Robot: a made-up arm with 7 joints. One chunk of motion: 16 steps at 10 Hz.
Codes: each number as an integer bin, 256 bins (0 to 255) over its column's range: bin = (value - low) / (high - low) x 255, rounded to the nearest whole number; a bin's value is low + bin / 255 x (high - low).
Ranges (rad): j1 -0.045..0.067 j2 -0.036..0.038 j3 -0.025..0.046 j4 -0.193..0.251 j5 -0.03..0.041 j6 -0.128..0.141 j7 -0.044..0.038
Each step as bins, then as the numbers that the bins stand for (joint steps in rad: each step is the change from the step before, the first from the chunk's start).
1 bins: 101 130 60 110 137 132 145
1 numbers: -0.00064 0.00173 -0.00829 -0.00147 0.00815 0.01125 0.00263
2 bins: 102 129 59 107 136 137 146
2 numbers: -0.00020 0.00144 -0.00857 -0.00669 0.00787 0.01652 0.00295
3 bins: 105 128 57 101 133 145 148
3 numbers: 0.00112 0.00115 -0.00913 -0.01714 0.00703 0.02496 0.00359
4 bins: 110 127 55 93 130 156 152
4 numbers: 0.00331 0.00085 -0.00969 -0.03107 0.00620 0.03656 0.00488
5 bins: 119 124 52 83 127 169 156
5 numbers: 0.00727 -0.00002 -0.01052 -0.04848 0.00536 0.05028 0.00616
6 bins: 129 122 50 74 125 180 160
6 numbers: 0.01166 -0.00060 -0.01108 -0.06415 0.00480 0.06188 0.00745
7 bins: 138 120 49 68 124 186 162
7 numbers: 0.01561 -0.00118 -0.01136 -0.07460 0.00453 0.06821 0.00809
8 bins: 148 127 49 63 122 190 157
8 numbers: 0.02000 0.00085 -0.01136 -0.08331 0.00397 0.07243 0.00649
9 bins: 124 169 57 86 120 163 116
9 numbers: 0.00946 0.01304 -0.00913 -0.04326 0.00341 0.04395 -0.00670
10 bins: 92 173 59 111 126 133 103
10 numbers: -0.00459 0.01420 -0.00857 0.00027 0.00508 0.01230 -0.01088
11 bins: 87 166 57 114 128 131 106
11 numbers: -0.00679 0.01217 -0.00913 0.00549 0.00564 0.01019 -0.00991
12 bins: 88 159 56 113 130 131 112
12 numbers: -0.00635 0.01014 -0.00941 0.00375 0.00620 0.01019 -0.00798
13 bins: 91 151 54 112 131 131 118
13 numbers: -0.00503 0.00782 -0.00996 0.00201 0.00647 0.01019 -0.00605
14 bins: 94 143 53 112 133 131 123
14 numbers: -0.00371 0.00550 -0.01024 0.00201 0.00703 0.01019 -0.00445
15 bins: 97 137 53 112 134 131 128
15 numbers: -0.00240 0.00376 -0.01024 0.00201 0.00731 0.01019 -0.00284
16 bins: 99 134 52 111 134 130 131
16 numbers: -0.00152 0.00289 -0.01052 0.00027 0.00731 0.00914 -0.00187
